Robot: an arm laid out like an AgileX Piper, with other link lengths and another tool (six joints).
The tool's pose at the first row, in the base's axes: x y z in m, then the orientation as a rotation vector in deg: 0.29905 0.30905 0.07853 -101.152 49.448 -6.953
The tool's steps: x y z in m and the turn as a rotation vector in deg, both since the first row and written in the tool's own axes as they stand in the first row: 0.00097 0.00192 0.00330 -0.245 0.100 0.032; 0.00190 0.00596 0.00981 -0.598 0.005 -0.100; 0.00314 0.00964 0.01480 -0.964 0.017 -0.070; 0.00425 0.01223 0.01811 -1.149 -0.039 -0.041; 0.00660 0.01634 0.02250 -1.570 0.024 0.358; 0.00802 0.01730 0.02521 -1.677 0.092 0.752; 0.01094 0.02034 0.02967 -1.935 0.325 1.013; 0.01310 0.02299 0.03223 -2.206 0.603 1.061; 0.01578 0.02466 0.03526 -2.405 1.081 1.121; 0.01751 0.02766 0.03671 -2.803 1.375 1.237; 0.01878 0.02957 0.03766 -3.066 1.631 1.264; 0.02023 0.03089 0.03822 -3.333 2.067 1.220
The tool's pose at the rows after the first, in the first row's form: 0.30040 0.31084 0.07529 -101.373 49.596 -6.920; 0.30224 0.31493 0.06901 -101.755 49.481 -6.776; 0.30374 0.31767 0.06351 -102.083 49.588 -6.615; 0.30488 0.31930 0.05965 -102.238 49.609 -6.469; 0.30669 0.32085 0.05365 -102.454 50.086 -6.088; 0.30856 0.32202 0.05132 -102.379 50.501 -5.845; 0.31134 0.32341 0.04603 -102.518 50.949 -5.774; 0.31285 0.32381 0.04205 -102.769 51.246 -5.878; 0.31544 0.32439 0.03857 -102.962 51.685 -6.183; 0.31593 0.32413 0.03486 -103.300 52.079 -6.204; 0.31638 0.32388 0.03243 -103.550 52.341 -6.306; 0.31706 0.32329 0.03060 -103.850 52.673 -6.616
